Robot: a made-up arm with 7 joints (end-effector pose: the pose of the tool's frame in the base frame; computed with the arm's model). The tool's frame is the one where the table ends. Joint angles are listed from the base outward.
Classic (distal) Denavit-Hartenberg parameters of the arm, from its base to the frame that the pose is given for. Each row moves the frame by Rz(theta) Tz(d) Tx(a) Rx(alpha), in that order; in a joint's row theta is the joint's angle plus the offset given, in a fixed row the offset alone. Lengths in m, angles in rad.
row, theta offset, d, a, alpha
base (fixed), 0, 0, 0, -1.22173
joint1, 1.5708, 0, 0, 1.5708
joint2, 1.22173, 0, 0, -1.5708
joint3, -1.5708, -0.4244, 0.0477, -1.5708
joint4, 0, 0, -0.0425, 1.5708
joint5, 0, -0.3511, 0, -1.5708
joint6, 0, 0, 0, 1.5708
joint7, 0, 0, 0, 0
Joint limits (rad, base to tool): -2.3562..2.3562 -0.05..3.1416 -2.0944..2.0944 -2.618..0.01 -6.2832..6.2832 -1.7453..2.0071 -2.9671..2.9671
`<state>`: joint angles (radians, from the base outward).
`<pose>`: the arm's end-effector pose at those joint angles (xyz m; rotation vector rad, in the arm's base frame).
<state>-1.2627 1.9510 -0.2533 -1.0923 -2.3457 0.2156 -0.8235</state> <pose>0.1624 0.4880 0.4900 -1.7336 -2.2409 0.3228</pose>
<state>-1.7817 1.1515 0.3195 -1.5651 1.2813 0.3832 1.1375</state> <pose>0.1514 0.2551 0.5392 -2.1805 -1.9989 -0.4124</pose>
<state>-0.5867 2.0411 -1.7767 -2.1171 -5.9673 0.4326 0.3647</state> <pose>0.1173 0.4078 -0.1847 0.4206 -0.0846 -0.9279</pose>
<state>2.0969 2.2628 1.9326 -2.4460 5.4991 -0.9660 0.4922</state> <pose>0.3398 0.0957 -0.0422 0.5252 1.0609 2.6344</pose>
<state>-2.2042 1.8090 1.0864 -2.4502 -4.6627 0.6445 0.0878</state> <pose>-0.2835 0.2081 0.0413 -0.5160 1.8248 0.8297</pose>
